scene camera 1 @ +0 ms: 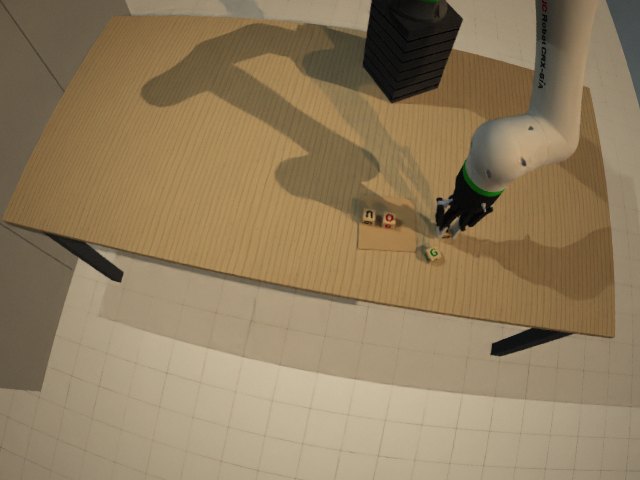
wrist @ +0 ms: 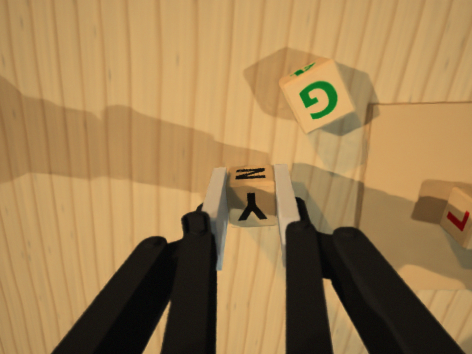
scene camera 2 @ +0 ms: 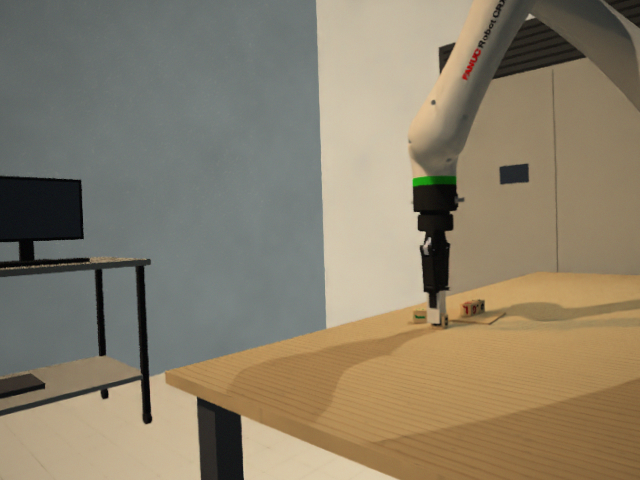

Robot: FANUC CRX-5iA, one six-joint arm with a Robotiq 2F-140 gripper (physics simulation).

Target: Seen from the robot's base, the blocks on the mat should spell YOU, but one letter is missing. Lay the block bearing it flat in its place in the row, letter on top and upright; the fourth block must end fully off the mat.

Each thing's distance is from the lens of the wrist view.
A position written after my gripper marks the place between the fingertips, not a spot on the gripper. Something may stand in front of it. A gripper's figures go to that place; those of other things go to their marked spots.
my gripper (wrist: 251,185): 21 cm
mat (wrist: 410,170): 24 cm
